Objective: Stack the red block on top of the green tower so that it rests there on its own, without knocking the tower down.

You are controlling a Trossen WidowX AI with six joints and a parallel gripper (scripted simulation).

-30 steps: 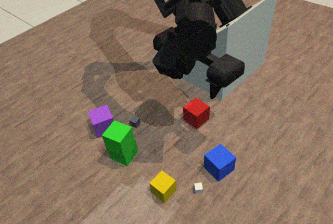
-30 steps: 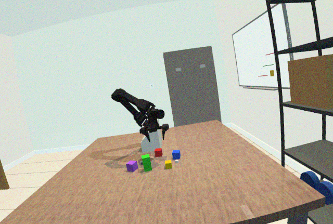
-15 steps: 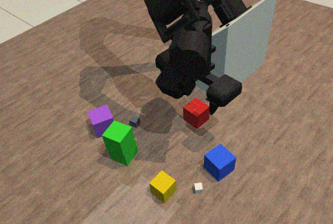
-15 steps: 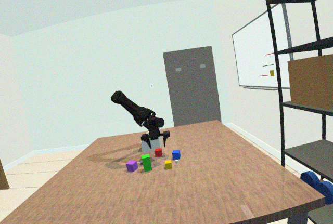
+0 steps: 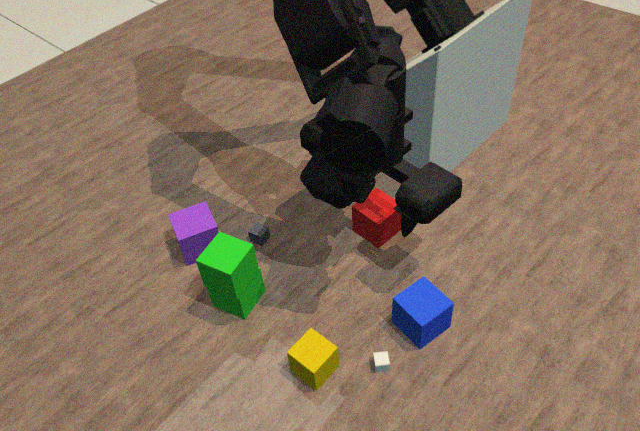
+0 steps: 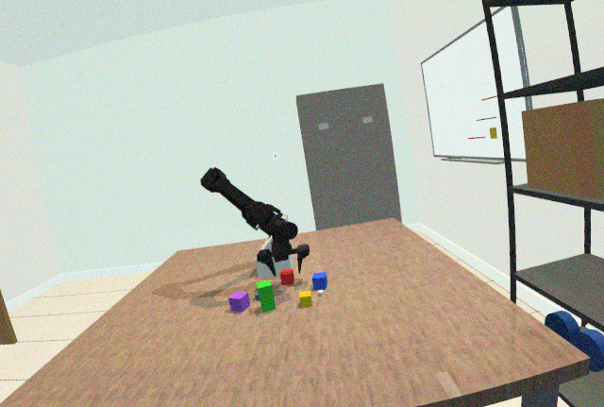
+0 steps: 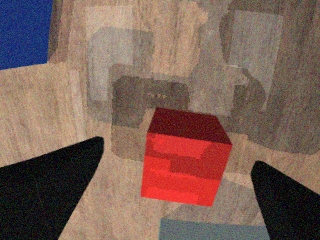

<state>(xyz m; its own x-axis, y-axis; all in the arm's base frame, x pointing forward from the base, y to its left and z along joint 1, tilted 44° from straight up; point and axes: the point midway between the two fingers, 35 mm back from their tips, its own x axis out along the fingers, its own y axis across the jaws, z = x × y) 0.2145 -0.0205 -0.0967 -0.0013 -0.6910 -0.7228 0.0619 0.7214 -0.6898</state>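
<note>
Right now my gripper tip is 1 cm above the red block. Also, from my gripper tip: small white cube 13 cm ahead, 12 cm to the left, 2 cm below; small grey cube 10 cm ahead, 10 cm to the right, 2 cm below; blue block 7 cm ahead, 12 cm to the left, 1 cm below.
</note>
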